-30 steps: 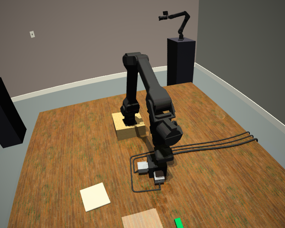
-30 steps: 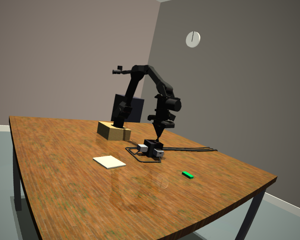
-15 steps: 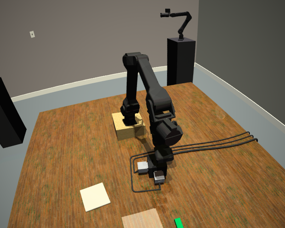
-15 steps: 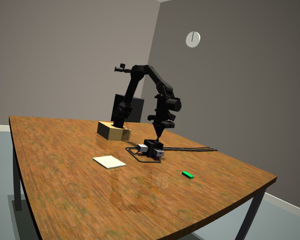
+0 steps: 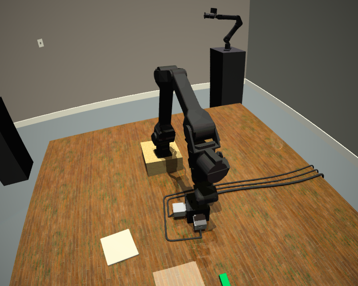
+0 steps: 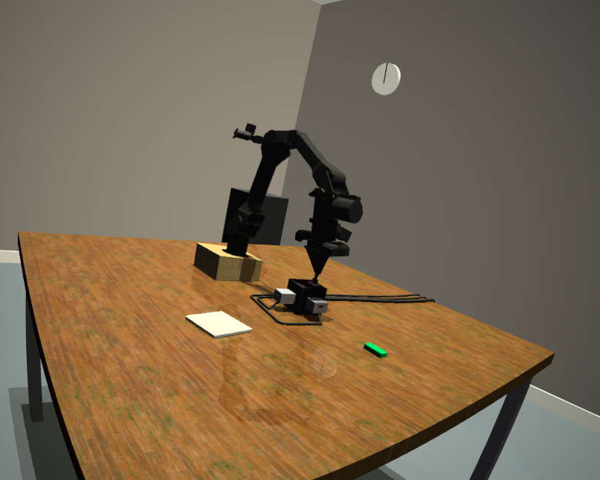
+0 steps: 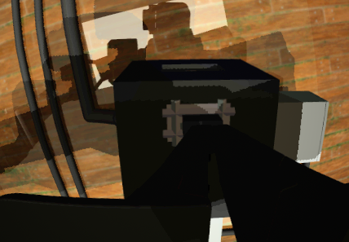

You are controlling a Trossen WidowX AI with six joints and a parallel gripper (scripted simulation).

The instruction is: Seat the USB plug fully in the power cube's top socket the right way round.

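My gripper tip is now 10 mm above the USB plug. Round my gripper tip: metal socket frame 30 mm below; green block 270 mm ahead, 50 mm to the right, 100 mm below.
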